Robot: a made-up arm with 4 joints.
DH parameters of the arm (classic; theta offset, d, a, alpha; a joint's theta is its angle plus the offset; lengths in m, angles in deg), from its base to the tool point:
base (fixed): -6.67 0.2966 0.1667 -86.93
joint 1: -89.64 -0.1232 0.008 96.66
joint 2: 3.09 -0.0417 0.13 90
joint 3: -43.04 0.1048 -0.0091 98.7
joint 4: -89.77 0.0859 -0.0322 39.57
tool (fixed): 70.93 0.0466 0 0
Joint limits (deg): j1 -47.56..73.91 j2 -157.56..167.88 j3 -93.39..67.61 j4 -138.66..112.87
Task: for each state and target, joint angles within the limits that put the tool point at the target. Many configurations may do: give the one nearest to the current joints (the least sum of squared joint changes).
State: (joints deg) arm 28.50 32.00 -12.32 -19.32
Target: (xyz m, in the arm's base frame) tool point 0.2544 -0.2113 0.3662
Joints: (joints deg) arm 21.86 56.16 -22.09 -11.44
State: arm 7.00 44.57 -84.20 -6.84
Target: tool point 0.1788 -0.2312 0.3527
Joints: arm 24.72 33.74 -46.10 18.20
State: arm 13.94 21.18 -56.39 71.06
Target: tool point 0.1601 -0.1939 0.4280
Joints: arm 38.26 22.26 -93.39 57.41
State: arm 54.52 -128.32 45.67 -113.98
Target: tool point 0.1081 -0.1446 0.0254
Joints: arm 42.33 -144.79 67.61 -96.17
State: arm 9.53 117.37 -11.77 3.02
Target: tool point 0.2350 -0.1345 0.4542
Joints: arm -15.79 78.17 6.50 -13.56
